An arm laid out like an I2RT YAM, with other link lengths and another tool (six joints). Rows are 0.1 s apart.
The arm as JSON. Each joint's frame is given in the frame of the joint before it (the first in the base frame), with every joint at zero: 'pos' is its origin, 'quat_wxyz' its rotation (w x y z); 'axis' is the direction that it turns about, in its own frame. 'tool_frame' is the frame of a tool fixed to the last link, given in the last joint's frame.
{
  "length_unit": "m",
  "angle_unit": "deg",
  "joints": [
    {
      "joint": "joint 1",
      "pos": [
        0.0,
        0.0,
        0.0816
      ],
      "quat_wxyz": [
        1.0,
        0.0,
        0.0,
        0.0
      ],
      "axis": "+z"
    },
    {
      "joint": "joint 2",
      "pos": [
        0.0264,
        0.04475,
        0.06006
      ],
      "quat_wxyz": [
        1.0,
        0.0,
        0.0,
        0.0
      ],
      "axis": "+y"
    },
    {
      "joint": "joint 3",
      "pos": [
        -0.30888,
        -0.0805,
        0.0
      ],
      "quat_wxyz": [
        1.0,
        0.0,
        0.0,
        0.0
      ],
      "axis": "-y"
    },
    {
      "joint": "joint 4",
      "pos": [
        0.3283,
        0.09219,
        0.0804
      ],
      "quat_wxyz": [
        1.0,
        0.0,
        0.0,
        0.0
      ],
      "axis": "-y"
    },
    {
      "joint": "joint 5",
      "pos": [
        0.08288,
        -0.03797,
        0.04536
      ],
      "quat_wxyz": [
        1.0,
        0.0,
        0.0,
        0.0
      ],
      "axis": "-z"
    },
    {
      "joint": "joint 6",
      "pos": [
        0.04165,
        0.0,
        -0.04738
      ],
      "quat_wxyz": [
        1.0,
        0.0,
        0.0,
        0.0
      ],
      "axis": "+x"
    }
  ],
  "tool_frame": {
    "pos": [
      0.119,
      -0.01,
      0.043
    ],
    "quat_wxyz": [
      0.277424,
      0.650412,
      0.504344,
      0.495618
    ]
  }
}
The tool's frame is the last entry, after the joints.
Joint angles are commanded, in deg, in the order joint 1, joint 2, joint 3, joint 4, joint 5, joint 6. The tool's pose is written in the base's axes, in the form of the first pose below.
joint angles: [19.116 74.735 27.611 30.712 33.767 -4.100]
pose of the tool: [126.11, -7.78, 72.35, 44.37, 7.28, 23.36]
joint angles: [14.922 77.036 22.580 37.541 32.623 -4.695]
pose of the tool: [126.70, -7.17, 69.32, 43.53, 3.99, 19.97]
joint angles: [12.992 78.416 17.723 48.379 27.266 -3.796]
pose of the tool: [123.56, -11.67, 72.89, 42.44, 3.48, 19.05]
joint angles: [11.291 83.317 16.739 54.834 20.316 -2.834]
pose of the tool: [123.75, -14.17, 77.76, 42.96, 4.02, 17.27]
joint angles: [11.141 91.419 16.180 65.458 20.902 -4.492]
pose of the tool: [121.78, -13.22, 77.79, 43.04, 3.89, 15.53]
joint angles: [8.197 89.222 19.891 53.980 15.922 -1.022]
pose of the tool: [127.72, -15.53, 77.52, 45.10, 3.01, 14.92]
